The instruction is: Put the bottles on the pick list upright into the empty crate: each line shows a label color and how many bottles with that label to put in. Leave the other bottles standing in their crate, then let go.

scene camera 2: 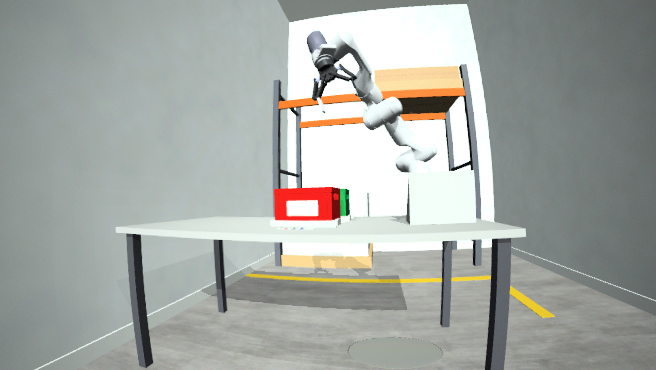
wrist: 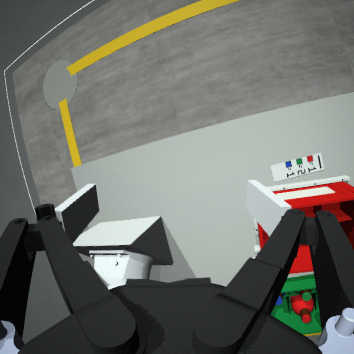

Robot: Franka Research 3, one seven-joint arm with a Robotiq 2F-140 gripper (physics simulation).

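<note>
My gripper is open, with nothing between its fingers, high above the table. The red crate stands at the right in the wrist view, partly behind a finger and cut off by the edge; the part of its inside that shows holds no bottle. The green crate stands directly behind it. In it, a red bottle with a brown top shows, with bits of green and blue beside it; the rest is hidden. The pick list shows blue, green and red squares; its numbers are too small to read surely.
The crates stand on white strips on the grey table. The arm's pale base block stands at the other end. Behind are a shelf rack and a cardboard box on its shelf.
</note>
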